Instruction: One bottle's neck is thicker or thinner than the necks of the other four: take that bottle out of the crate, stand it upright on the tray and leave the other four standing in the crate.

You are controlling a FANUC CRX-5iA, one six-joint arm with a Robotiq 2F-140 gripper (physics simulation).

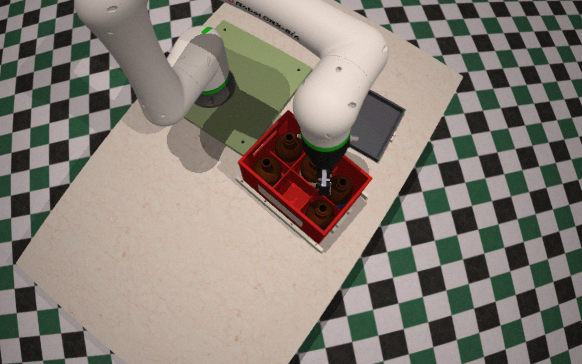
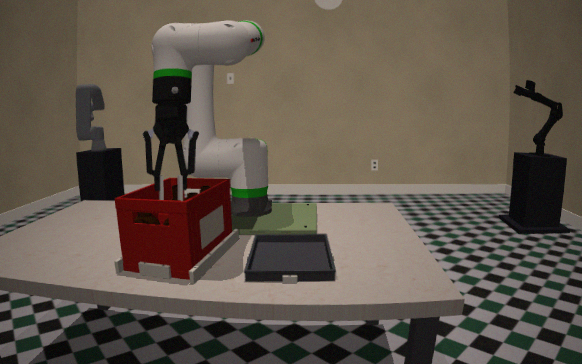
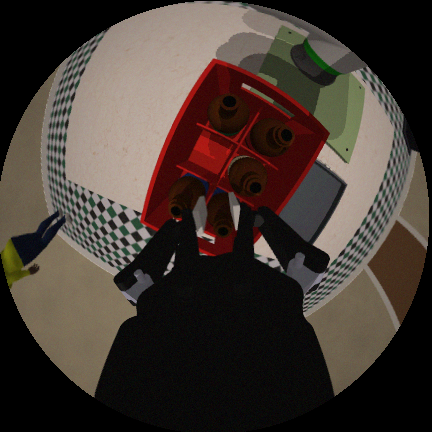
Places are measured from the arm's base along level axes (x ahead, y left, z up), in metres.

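Where they show: gripper, fingertip midpoint: [image 3: 217,202]; arm's base, link origin: [image 1: 211,86] [image 2: 250,211] [image 3: 313,63].
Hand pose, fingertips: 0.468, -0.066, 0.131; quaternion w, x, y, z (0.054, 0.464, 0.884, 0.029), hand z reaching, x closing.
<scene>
Things, the pixels of their top centre, and the offset from my fingertips, as dx, dy, dz. "spot": a spot on its surface instead.
- red crate, top centre: [image 3: 228,173] [image 1: 305,169] [image 2: 176,187] -0.056, -0.010, +0.031
- middle bottle, top centre: [image 3: 255,187] [image 1: 316,158] -0.054, +0.034, +0.019
- tray-side bottle, top centre: [image 3: 222,231] [image 1: 342,182] +0.033, +0.027, +0.019
- tray, surface spot: [image 2: 290,255] [image 3: 311,200] spot: -0.089, +0.265, -0.139
The red crate [image 1: 313,234] [image 2: 155,245] [image 3: 177,135] holds five brown bottles upright. At the end by the green plate are two bottles, one [image 1: 289,150] [image 3: 270,137] on the tray side and one [image 1: 266,174] [image 3: 227,117] opposite. A middle bottle [image 1: 308,172] [image 3: 245,172] is beside the empty compartment. At the other end are a tray-side bottle [image 1: 344,192] [image 3: 222,225] and another bottle [image 1: 320,216] [image 3: 187,195]. I cannot tell which neck differs. My gripper [image 1: 324,187] [image 2: 171,189] [image 3: 217,202] is open and empty, fingertips by the crate's rim near the tray-side end bottle. The tray [image 1: 377,125] [image 2: 290,255] [image 3: 312,200] bears no bottle.
White guide strips [image 1: 280,214] [image 2: 215,257] run along the crate's foot. The green plate [image 1: 270,65] [image 2: 300,217] [image 3: 345,110] carries the arm's base beside the crate and tray. The crate's high walls and inner dividers surround the bottles.
</scene>
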